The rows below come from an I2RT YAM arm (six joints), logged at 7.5 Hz.
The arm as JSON. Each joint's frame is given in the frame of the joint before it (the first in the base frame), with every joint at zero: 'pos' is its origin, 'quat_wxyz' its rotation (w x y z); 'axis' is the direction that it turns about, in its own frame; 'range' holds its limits. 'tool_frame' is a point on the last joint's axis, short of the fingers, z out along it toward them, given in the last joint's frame.
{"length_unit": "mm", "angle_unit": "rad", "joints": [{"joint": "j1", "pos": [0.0, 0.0, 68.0], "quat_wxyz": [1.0, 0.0, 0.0, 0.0], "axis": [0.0, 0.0, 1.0], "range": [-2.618, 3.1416]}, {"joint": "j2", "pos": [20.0, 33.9, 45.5], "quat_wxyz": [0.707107, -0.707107, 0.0, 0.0], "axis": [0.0, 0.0, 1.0], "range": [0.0, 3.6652]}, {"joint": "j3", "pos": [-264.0, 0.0, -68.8], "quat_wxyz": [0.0, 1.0, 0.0, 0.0], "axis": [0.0, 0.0, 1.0], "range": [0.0, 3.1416]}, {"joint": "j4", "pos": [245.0, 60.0, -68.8], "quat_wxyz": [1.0, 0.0, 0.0, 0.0], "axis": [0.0, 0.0, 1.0], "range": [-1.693, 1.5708]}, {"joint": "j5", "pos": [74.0, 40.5, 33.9], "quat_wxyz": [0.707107, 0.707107, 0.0, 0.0], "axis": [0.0, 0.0, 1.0], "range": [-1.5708, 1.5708]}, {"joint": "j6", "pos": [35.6, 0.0, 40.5], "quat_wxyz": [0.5, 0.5, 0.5, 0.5], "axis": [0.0, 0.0, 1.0], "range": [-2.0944, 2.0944]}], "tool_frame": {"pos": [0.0, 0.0, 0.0], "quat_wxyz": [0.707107, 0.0, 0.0, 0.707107]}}
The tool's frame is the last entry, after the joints.
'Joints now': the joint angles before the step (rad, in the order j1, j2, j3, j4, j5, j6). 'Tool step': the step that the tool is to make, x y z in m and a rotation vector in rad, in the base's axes. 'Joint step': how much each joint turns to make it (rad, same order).
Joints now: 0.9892, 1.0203, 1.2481, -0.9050, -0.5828, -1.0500
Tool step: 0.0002, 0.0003, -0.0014, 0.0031, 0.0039, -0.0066
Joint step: 0.0004, -0.0033, -0.0095, 0.0120, 0.0023, 0.0098
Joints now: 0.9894, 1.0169, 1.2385, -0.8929, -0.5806, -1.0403
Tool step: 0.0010, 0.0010, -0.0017, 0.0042, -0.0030, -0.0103
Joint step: -0.0002, -0.0016, -0.0110, 0.0185, 0.0080, 0.0072
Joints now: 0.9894, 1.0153, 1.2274, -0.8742, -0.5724, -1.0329
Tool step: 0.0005, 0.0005, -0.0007, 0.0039, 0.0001, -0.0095
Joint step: 0.0002, -0.0019, -0.0064, 0.0127, 0.0064, 0.0092
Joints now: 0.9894, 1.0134, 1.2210, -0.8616, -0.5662, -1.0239
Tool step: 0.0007, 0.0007, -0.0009, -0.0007, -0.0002, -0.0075
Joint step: -0.0001, 0.0009, -0.0040, 0.0071, 0.0062, 0.0048
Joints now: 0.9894, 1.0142, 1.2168, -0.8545, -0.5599, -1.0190
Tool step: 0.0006, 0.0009, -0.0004, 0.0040, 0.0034, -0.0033
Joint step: -0.0001, 0.0013, -0.0032, 0.0096, -0.0005, 0.0070
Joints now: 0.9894, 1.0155, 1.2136, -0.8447, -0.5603, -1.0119
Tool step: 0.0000, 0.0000, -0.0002, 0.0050, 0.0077, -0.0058
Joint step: -0.0002, -0.0026, -0.0044, 0.0084, -0.0010, 0.0127
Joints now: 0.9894, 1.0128, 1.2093, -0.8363, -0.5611, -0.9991
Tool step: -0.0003, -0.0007, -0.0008, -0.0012, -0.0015, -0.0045
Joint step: 0.0001, -0.0042, -0.0051, 0.0014, 0.0048, 0.0014
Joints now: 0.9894, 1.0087, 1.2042, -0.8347, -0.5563, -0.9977
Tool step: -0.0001, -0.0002, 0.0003, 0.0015, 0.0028, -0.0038
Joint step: 0.0001, -0.0013, -0.0001, 0.0016, 0.0012, 0.0057
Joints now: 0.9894, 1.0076, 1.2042, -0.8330, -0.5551, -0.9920
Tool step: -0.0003, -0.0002, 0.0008, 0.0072, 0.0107, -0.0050
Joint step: 0.0002, -0.0027, -0.0008, 0.0067, -0.0034, 0.0159
